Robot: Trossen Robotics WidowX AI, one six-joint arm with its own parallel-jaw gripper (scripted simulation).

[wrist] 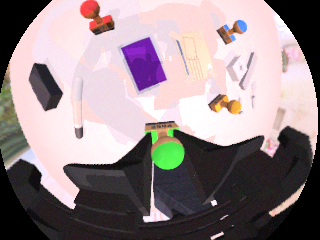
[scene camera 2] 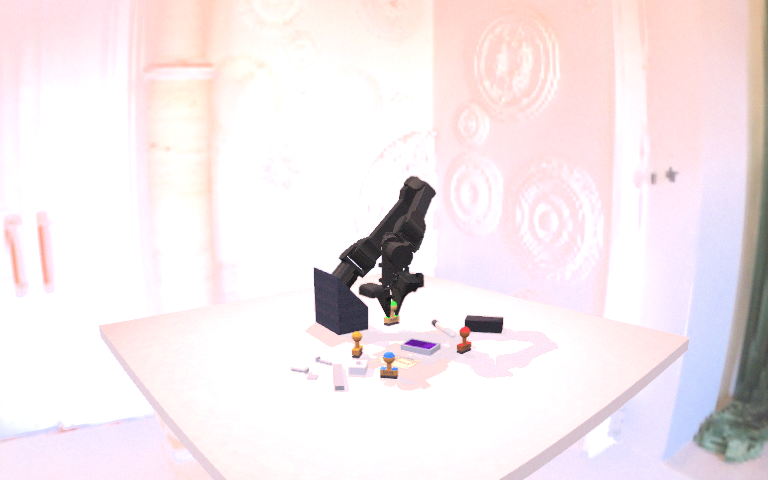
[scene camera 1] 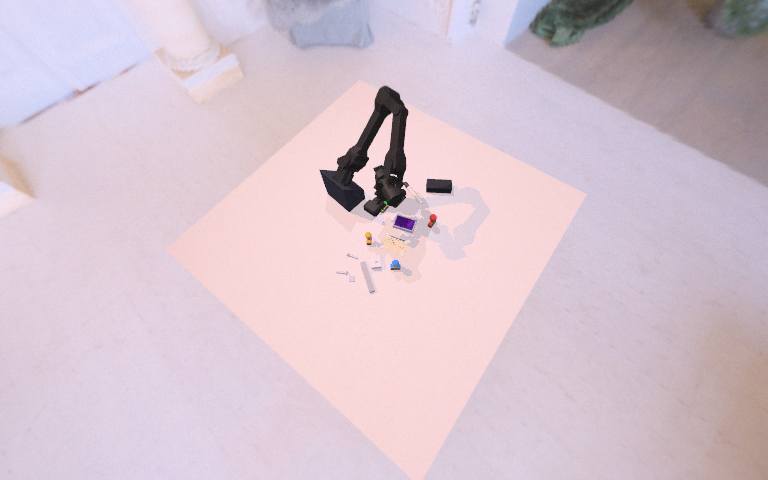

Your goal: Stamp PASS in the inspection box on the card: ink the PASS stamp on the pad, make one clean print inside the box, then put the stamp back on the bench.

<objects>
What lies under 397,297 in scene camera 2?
The gripper.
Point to a green-knobbed stamp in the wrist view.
167,152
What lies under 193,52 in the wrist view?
A card.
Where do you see a purple ink pad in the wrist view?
141,56
</objects>
